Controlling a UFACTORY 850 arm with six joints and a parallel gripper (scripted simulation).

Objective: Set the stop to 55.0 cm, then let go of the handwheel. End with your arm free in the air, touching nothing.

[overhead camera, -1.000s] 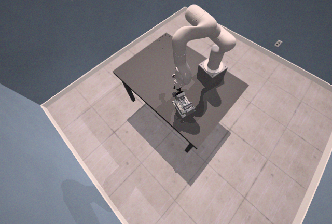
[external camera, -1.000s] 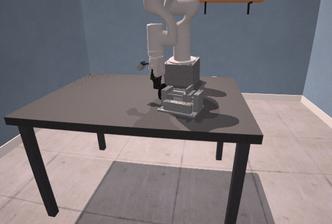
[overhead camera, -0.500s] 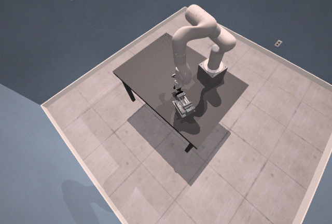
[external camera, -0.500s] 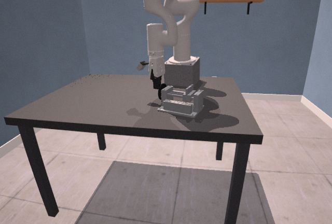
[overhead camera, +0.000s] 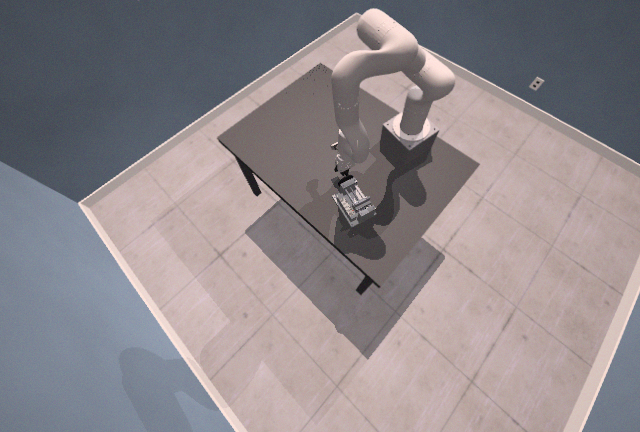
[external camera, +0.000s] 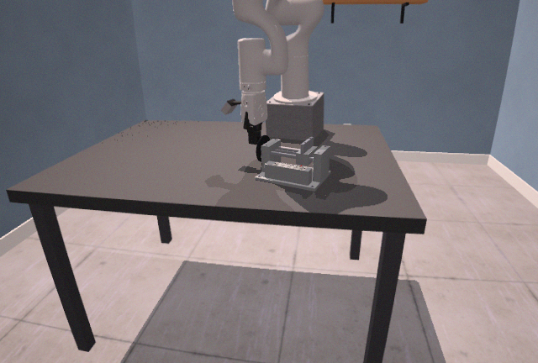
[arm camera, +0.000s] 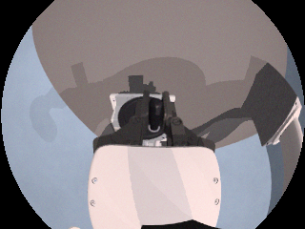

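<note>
Now: hand 10 mm to the right of the dark handle. Round my hand: black handwheel (10 mm ahead, 20 mm to the left, 10 mm below); then grey stop fixture (70 mm ahead, 180 mm to the left, 10 mm below).
</note>
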